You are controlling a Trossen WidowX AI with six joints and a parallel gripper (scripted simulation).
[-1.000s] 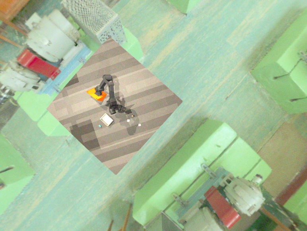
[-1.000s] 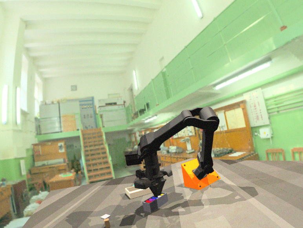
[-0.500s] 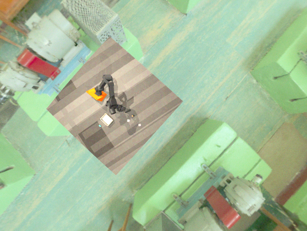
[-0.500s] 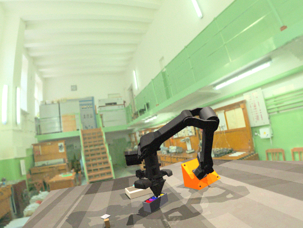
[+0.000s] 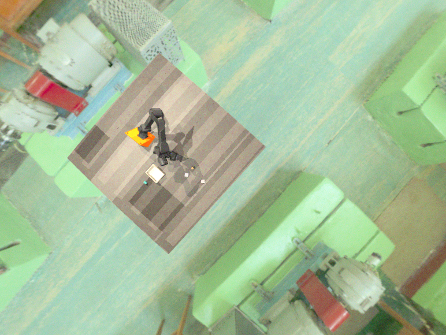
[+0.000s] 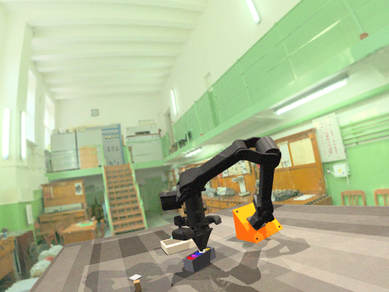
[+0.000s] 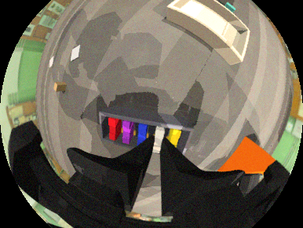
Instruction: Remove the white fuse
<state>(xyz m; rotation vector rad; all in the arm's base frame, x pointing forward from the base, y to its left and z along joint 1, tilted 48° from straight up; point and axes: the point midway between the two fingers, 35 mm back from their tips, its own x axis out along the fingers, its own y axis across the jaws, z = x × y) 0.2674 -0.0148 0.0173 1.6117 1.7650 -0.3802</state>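
Now: gripper tip 10 mm past the cream tray, 210 mm to the left of it and 40 mm above it. From my gripper tip the other things lie so: white fuse (10 mm below).
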